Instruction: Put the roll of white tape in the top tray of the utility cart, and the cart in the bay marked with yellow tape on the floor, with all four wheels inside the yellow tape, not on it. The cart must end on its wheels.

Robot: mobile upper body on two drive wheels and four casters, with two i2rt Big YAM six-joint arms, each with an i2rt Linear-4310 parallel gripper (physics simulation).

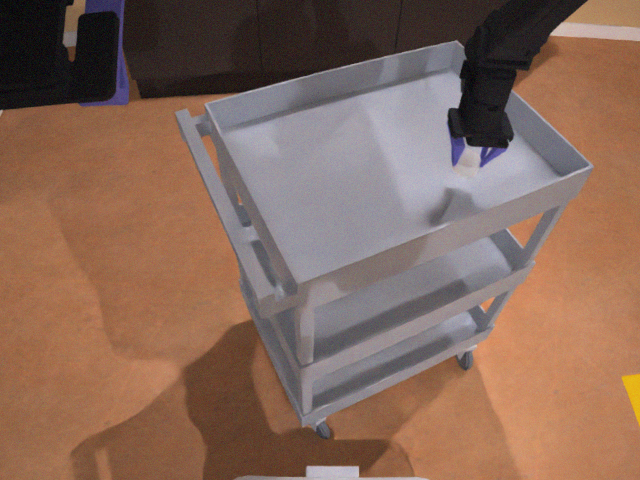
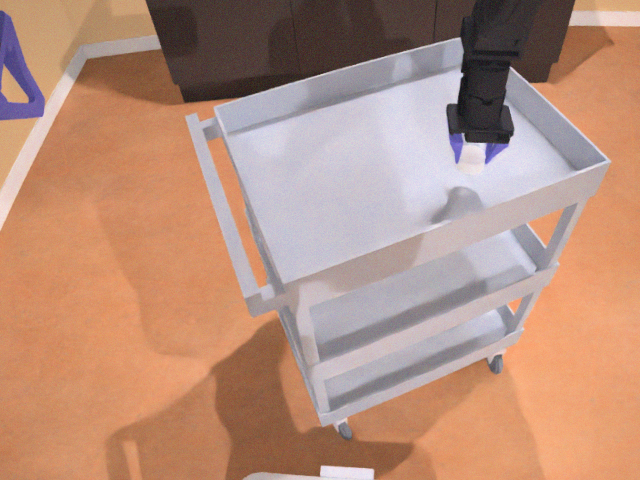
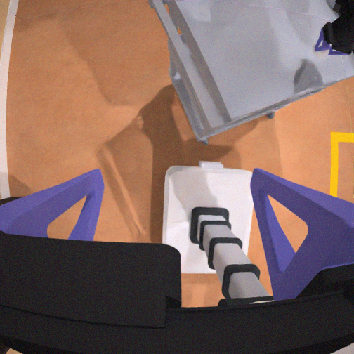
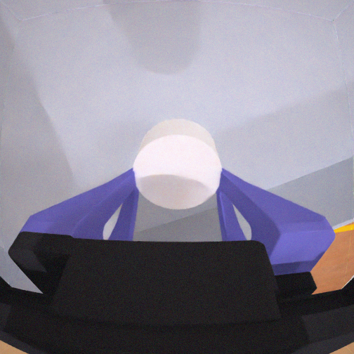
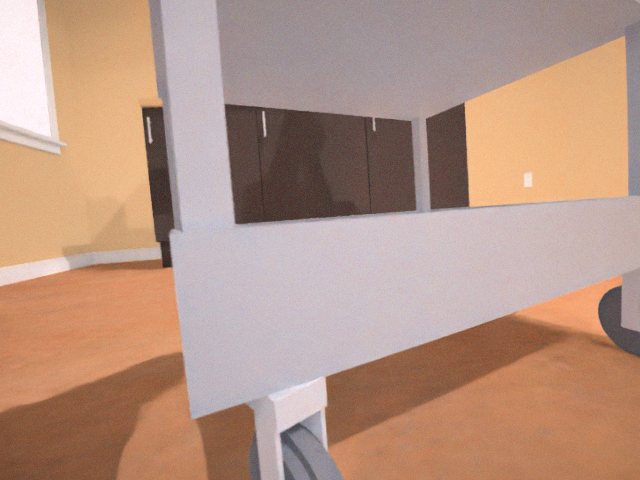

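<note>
The grey utility cart (image 1: 392,258) (image 2: 392,258) (image 5: 361,284) stands upright on its wheels, outside the yellow floor tape (image 1: 633,395) (image 3: 334,170), which lies to its right. My right gripper (image 1: 467,163) (image 2: 471,160) (image 4: 177,176) is shut on the roll of white tape (image 1: 466,167) (image 2: 471,164) (image 4: 177,152). It holds the roll over the right part of the top tray; their shadow falls apart from them on the tray floor, and the exact gap below the roll cannot be told. My left gripper (image 3: 176,176) is open and empty, away from the cart. The bay's far side is hidden.
Dark cabinets (image 1: 320,41) (image 2: 361,46) (image 5: 315,165) stand behind the cart. The cart's handle (image 1: 209,178) (image 2: 219,206) is on its left end. The white robot base (image 3: 182,200) is close in front of the cart. A white baseboard (image 2: 41,129) runs along the left wall.
</note>
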